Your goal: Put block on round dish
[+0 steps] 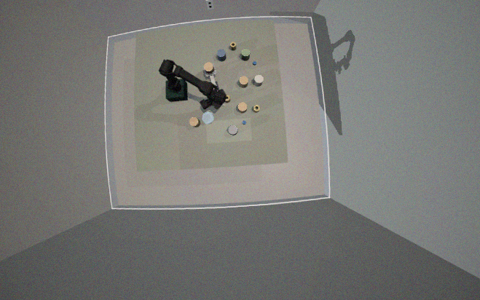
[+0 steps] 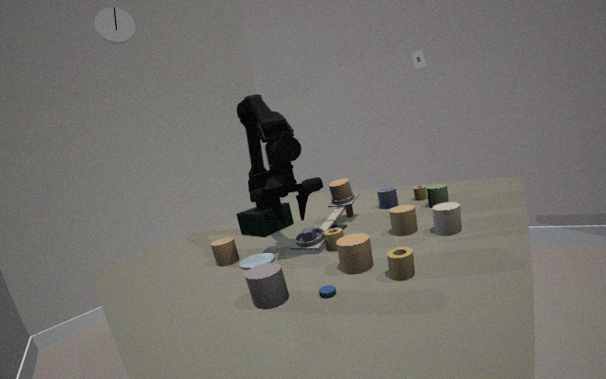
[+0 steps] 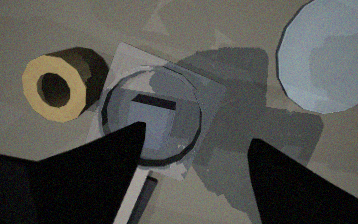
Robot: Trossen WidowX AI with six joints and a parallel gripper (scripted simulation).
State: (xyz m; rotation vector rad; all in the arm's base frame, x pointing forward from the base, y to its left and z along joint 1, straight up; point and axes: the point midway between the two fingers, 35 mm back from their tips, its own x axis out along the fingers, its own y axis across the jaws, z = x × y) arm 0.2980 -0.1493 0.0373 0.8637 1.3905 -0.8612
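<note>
My gripper tip is 2 cm short of the grey block, 3 cm to the right of it and 5 cm above it. Round my gripper tip: balance (1 cm behind, 16 cm to the left, 5 cm below); pale blue round dish (8 cm behind, 9 cm to the right, 9 cm below); grey cylinder (11 cm ahead, 22 cm to the right, 5 cm below).
</note>
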